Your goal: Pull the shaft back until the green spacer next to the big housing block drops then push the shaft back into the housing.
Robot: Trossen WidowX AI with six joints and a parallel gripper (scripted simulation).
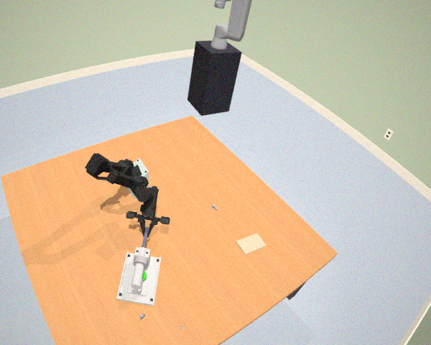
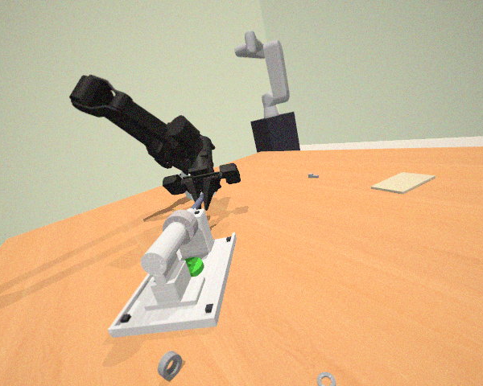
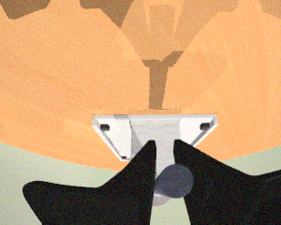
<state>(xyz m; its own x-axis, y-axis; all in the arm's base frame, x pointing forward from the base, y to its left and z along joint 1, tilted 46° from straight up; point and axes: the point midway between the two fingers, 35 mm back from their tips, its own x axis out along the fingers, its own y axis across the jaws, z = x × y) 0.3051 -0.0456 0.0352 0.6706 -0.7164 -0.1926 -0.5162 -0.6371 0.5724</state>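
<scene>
Right now my gripper tip is 50 mm short of the shaft, 30 mm to the left of it and 30 mm below it. Round my gripper tip: grey bolt (400 mm to the left, 80 mm behind, 50 mm below); green spacer (140 mm ahead, 90 mm to the right, 40 mm below); flat beige tile (450 mm to the left, 180 mm ahead, 50 mm below).
</scene>
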